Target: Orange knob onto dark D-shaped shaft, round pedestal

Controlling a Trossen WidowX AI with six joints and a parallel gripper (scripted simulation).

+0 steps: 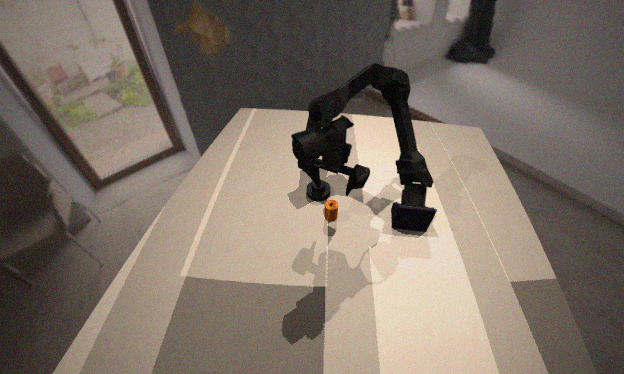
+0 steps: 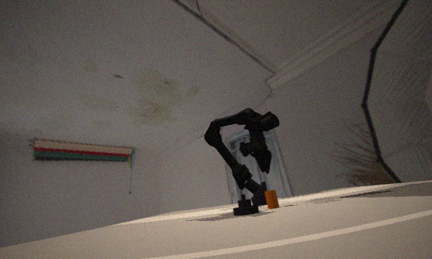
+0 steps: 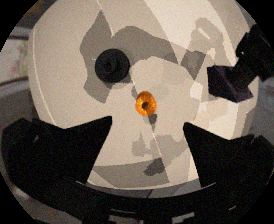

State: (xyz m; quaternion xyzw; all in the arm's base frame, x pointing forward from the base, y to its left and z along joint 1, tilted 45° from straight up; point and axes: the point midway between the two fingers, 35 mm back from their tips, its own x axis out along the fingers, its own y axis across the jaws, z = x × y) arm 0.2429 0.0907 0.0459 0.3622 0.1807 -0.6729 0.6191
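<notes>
The orange knob lies 100 mm below my gripper tip. The rest, counted from my gripper tip: round dark pedestal (100 mm to the right, 90 mm below, 60 mm ahead).
</notes>
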